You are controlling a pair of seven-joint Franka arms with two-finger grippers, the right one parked.
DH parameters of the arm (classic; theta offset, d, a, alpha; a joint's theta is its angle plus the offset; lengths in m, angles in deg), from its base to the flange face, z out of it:
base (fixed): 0 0 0 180
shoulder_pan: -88.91 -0.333 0 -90
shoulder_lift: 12.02 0 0 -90
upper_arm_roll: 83.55 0.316 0.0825 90
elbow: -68.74 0 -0.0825 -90
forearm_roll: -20.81 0.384 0 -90
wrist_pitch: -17.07 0 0.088 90
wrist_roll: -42.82 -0.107 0 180
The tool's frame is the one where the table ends.
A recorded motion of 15 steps. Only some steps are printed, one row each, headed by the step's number.
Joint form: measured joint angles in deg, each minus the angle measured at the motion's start. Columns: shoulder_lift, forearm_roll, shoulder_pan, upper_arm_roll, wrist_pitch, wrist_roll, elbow.
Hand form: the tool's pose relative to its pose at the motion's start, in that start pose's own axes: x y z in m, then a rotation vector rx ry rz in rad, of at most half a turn. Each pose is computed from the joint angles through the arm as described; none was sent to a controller.
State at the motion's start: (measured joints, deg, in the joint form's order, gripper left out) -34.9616 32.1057 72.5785 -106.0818 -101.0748 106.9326 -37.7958
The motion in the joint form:
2: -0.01 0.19 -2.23 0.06 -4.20 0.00 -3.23
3: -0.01 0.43 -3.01 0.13 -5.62 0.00 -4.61
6: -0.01 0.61 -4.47 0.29 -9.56 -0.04 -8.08
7: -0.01 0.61 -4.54 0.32 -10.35 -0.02 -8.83
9: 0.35 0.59 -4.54 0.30 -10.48 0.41 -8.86
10: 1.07 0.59 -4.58 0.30 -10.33 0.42 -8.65
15: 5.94 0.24 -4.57 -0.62 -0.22 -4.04 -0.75
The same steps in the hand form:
2: 0.0131 -0.0152 0.0200 -0.0195 0.0000 -0.0282
3: 0.0168 -0.0219 0.0290 -0.0207 -0.0004 -0.0365
6: 0.0208 -0.0355 0.0505 -0.0321 -0.0033 -0.0518
7: 0.0194 -0.0371 0.0551 -0.0337 -0.0044 -0.0517
9: 0.0194 -0.0371 0.0516 -0.0390 0.0011 -0.0595
10: 0.0207 -0.0376 0.0433 -0.0466 0.0123 -0.0619
15: 0.0291 -0.0349 -0.0524 -0.0541 0.0730 -0.0026

